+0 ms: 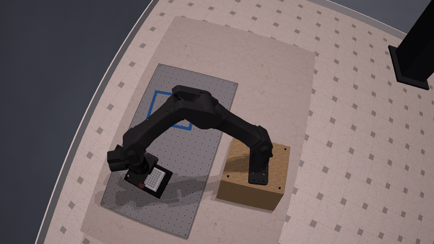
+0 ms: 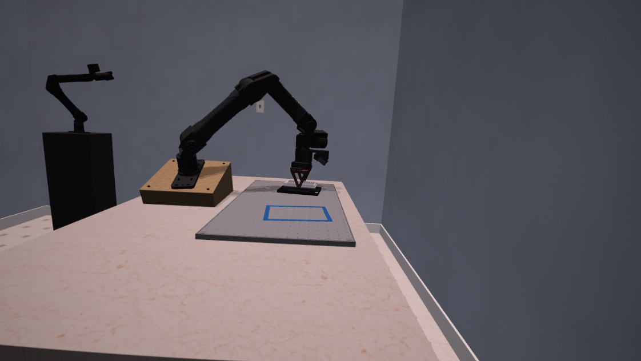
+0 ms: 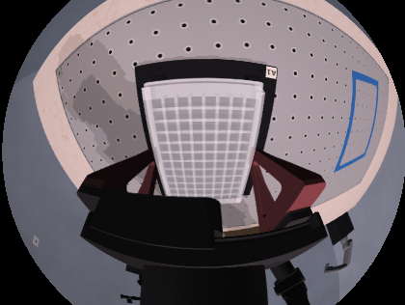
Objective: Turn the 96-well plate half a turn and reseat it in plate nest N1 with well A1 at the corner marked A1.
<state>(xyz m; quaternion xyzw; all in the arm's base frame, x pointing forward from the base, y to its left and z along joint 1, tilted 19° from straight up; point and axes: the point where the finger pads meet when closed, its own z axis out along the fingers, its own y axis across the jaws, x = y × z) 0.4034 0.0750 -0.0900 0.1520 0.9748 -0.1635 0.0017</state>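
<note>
My hand is 3 cm above the black plate nest N1. The rest, counted from my hand: 96-well plate (right at my hand); A1 label (5 cm ahead, 8 cm to the right, 2 cm below).
</note>
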